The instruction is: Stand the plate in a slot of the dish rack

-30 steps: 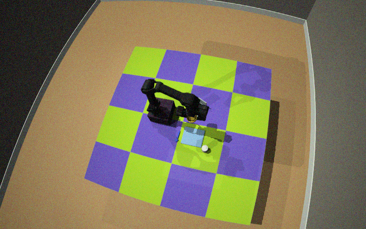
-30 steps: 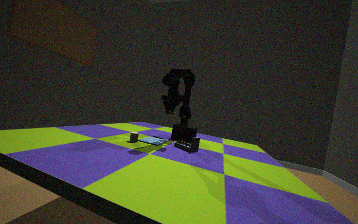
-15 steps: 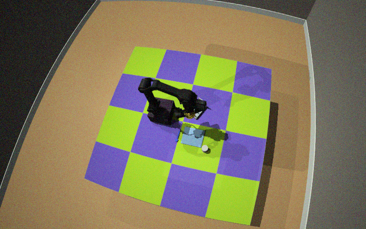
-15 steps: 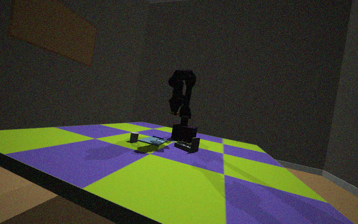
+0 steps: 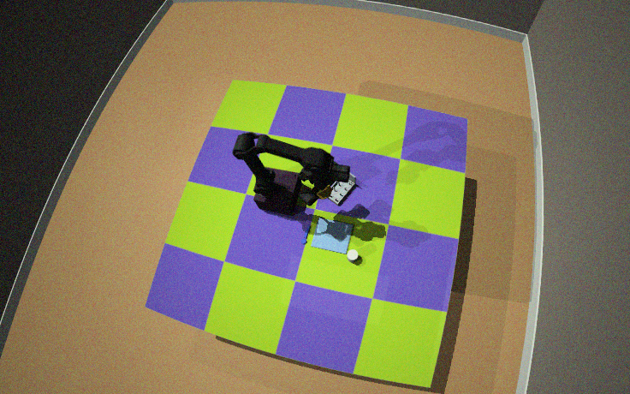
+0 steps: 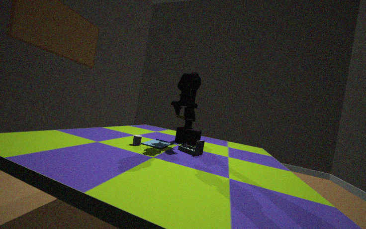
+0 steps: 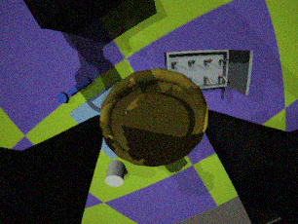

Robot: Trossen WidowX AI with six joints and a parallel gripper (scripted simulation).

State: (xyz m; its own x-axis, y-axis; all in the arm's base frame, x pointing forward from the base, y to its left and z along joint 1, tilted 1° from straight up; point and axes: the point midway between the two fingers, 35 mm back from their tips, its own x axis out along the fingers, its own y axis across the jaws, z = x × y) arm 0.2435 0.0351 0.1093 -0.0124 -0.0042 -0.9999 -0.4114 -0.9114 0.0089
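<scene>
The grey dish rack is 16 cm below my gripper tip, 10 cm to the left of it and 3 cm ahead of it. Also, from my gripper tip: yellow plate 1 cm above; blue mat 18 cm below, 11 cm to the right, 7 cm ahead; blue spoon 18 cm below, 15 cm to the right, 4 cm behind.
</scene>
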